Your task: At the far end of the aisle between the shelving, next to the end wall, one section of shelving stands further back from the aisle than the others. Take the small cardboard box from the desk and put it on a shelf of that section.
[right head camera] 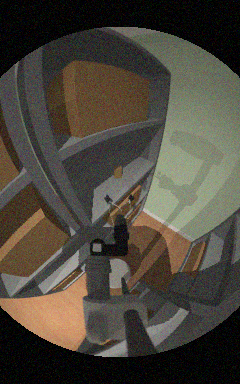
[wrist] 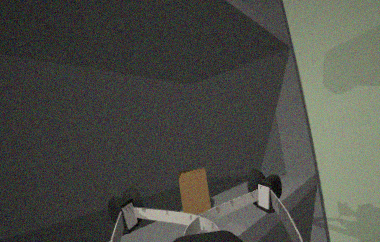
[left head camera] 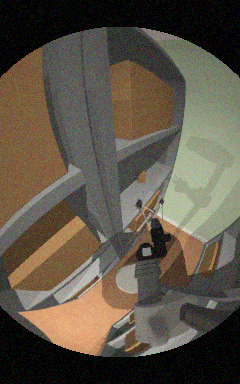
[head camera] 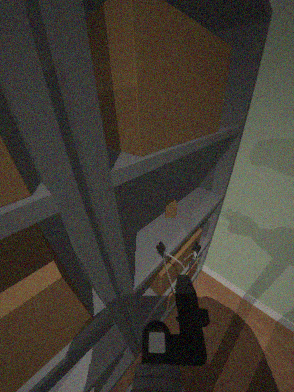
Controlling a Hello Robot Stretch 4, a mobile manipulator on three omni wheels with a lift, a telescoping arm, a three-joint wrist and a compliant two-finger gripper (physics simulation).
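Seen in the pictures: gripper, fingertip midpoint: [right head camera: 118,194] [wrist: 194,192] [left head camera: 149,198] [head camera: 177,242]; robot's base, link origin: [right head camera: 114,272] [left head camera: 131,277].
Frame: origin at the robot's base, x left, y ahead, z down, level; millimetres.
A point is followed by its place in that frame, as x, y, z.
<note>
The small cardboard box [head camera: 171,208] @[-92, 732, -1032] [left head camera: 142,176] @[-98, 732, -1028] [right head camera: 118,172] @[-99, 732, -1019] [wrist: 195,191] @[-93, 732, -1011] stands upright on a grey shelf board [head camera: 150,245] @[22, 539, -963] [left head camera: 131,197] @[5, 579, -963] [right head camera: 134,172] @[-241, 796, -963] [wrist: 227,194] @[-180, 871, -963] of the section beside the green end wall. My gripper [head camera: 178,247] @[-89, 478, -1059] [left head camera: 150,202] @[-89, 478, -1059] [right head camera: 120,198] @[-89, 478, -1059] [wrist: 194,192] @[-89, 478, -1059] is open, its fingertips wide apart and nothing held between them. It is on the near side of the box, apart from it, around the shelf's front edge. In the wrist view the finger strips cross in front of the box's foot. The desk does not show.
A large cardboard box [head camera: 175,80] @[-50, 511, -1571] [left head camera: 145,102] @[-28, 487, -1549] [right head camera: 107,102] @[-54, 515, -1527] fills the shelf above. Grey uprights [head camera: 75,125] @[113, 317, -1503] [left head camera: 97,125] @[112, 317, -1493] stand left of this section, with another section holding large boxes [head camera: 40,305] @[235, 200, -1196] beyond. The green end wall [head camera: 265,200] @[-694, 835, -1004] [wrist: 345,150] @[-588, 933, -1022] is at the right.
</note>
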